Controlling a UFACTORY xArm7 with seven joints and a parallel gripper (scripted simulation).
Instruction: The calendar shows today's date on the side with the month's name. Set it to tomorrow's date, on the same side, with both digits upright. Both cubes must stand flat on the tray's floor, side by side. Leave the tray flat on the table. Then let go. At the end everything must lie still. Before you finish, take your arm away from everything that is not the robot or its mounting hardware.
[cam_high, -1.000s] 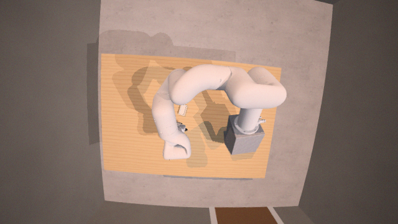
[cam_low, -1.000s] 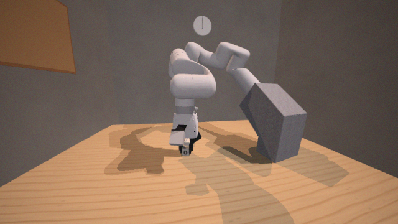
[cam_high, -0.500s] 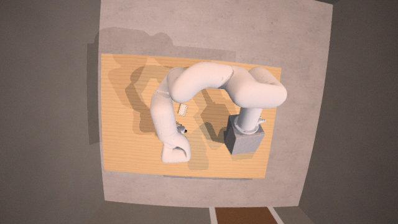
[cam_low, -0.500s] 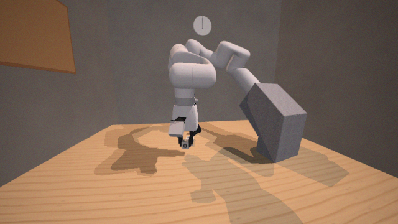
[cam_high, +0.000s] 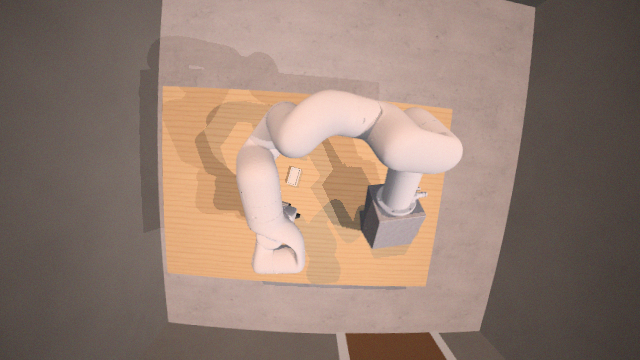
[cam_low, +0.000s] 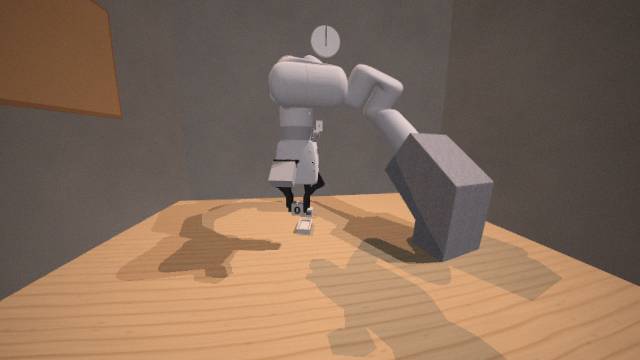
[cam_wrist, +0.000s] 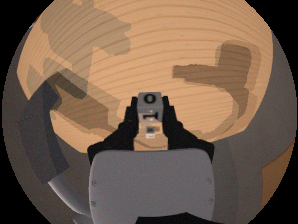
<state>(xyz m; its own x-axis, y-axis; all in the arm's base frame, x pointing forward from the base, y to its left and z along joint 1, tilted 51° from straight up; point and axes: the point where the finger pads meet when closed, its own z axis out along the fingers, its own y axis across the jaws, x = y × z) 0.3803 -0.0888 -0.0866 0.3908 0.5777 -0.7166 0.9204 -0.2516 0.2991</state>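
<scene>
Right now my hand is 40 mm past the white calendar tray, 100 mm to the left of it and 120 mm above it.
</scene>
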